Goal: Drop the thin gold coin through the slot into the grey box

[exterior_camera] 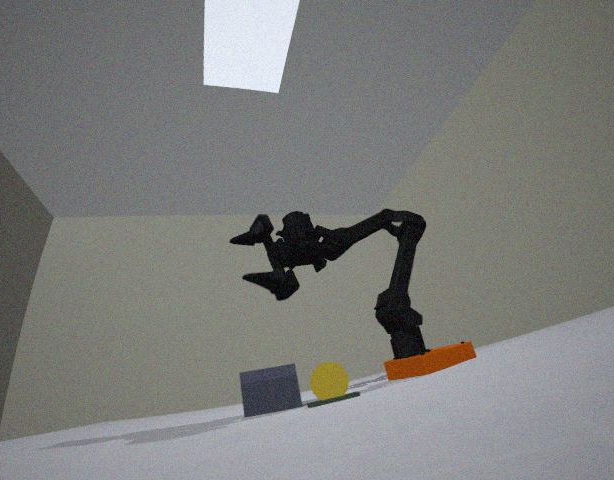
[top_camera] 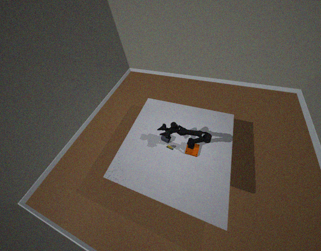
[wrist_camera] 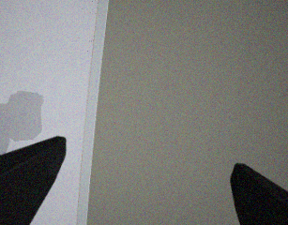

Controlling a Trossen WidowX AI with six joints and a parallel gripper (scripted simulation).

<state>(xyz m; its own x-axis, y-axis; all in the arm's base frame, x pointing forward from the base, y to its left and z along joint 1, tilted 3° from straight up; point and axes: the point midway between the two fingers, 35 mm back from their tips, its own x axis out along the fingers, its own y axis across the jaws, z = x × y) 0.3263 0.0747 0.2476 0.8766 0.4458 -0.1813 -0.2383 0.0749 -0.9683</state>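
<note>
Right now the coin is 25 cm below my gripper tip, 13 cm behind it and 1 cm to the left of it.
</note>
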